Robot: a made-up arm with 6 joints. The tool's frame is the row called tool.
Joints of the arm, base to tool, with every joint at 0 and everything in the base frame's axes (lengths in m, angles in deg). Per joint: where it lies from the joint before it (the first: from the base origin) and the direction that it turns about. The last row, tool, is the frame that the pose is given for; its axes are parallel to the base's.
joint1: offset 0 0 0.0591 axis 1 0 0
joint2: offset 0.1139 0.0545 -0.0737 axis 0 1 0
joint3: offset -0.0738 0.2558 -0.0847 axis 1 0 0
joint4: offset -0.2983 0.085 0.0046 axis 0 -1 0
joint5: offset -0.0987 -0.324 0.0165 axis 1 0 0
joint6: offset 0.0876 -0.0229 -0.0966 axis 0 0 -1
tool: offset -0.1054 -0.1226 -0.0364
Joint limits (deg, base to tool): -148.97..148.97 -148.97..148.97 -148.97..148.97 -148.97..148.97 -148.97..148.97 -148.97..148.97
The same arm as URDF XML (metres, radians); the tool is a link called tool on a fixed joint. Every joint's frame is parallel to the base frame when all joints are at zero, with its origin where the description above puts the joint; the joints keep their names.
<robot name="arm">
<joint name="tool_fixed" type="fixed"><parent link="link6"/><child link="tool"/><origin xyz="-0.1054 -0.1226 -0.0364" rpy="0 0 0"/></joint>
<joint name="joint6" type="revolute"><parent link="link5"/><child link="link6"/><origin xyz="0.0876 -0.0229 -0.0966" rpy="0 0 0"/><axis xyz="0 0 -1"/><limit lower="-2.6" upper="2.6"/></joint>
<joint name="joint5" type="revolute"><parent link="link4"/><child link="link5"/><origin xyz="-0.0987 -0.324 0.0165" rpy="0 0 0"/><axis xyz="1 0 0"/><limit lower="-2.6" upper="2.6"/></joint>
<joint name="joint4" type="revolute"><parent link="link3"/><child link="link4"/><origin xyz="-0.2983 0.085 0.0046" rpy="0 0 0"/><axis xyz="0 -1 0"/><limit lower="-2.6" upper="2.6"/></joint>
<joint name="joint3" type="revolute"><parent link="link2"/><child link="link3"/><origin xyz="-0.0738 0.2558 -0.0847" rpy="0 0 0"/><axis xyz="1 0 0"/><limit lower="-2.6" upper="2.6"/></joint>
<joint name="joint2" type="revolute"><parent link="link1"/><child link="link2"/><origin xyz="0.1139 0.0545 -0.0737" rpy="0 0 0"/><axis xyz="0 1 0"/><limit lower="-2.6" upper="2.6"/></joint>
<joint name="joint1" type="revolute"><parent link="base_link"/><child link="link1"/><origin xyz="0 0 0.0591" rpy="0 0 0"/><axis xyz="1 0 0"/><limit lower="-2.6" upper="2.6"/></joint>
<link name="base_link"/>
<link name="link1"/>
<link name="link2"/>
<link name="link3"/>
<link name="link4"/>
<link name="link5"/>
<link name="link6"/>
<link name="tool"/>
</robot>

